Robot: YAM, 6 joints.
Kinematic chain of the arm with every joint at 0, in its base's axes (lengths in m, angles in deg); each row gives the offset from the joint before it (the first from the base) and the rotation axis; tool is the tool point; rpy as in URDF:
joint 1: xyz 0 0 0.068 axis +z
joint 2: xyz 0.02 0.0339 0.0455 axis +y
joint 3: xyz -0.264 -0.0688 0 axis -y
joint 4: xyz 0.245 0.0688 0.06 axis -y
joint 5: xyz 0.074 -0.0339 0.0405 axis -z
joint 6: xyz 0.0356 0 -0.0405 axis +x
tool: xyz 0 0 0 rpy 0 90 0
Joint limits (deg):
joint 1: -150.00..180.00
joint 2: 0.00..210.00
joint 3: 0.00..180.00
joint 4: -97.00..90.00
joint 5: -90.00..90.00
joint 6: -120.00..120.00
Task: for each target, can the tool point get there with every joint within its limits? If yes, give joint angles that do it. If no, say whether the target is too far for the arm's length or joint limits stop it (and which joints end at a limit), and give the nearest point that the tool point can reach.
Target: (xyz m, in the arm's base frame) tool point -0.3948 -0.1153 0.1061
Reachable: no: joint limits stop it (at a limit: joint 1) | nearest point -0.3638 -0.1689 0.1061 | short by 0.062 m
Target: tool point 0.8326 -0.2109 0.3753
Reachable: no: too far | nearest point 0.5985 -0.1516 0.2999 | short by 0.253 m
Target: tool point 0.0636 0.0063 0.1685
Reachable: yes | joints -10.06 16.70 19.14 -62.67 -29.07 35.88
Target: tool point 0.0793 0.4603 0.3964
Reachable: yes | joints 83.31 112.36 109.95 -3.91 44.85 -50.77
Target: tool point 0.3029 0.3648 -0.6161
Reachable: no: too far | nearest point 0.2404 0.2896 -0.3570 | short by 0.277 m
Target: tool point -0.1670 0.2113 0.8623
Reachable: no: too far | nearest point -0.1350 0.1708 0.7073 | short by 0.163 m
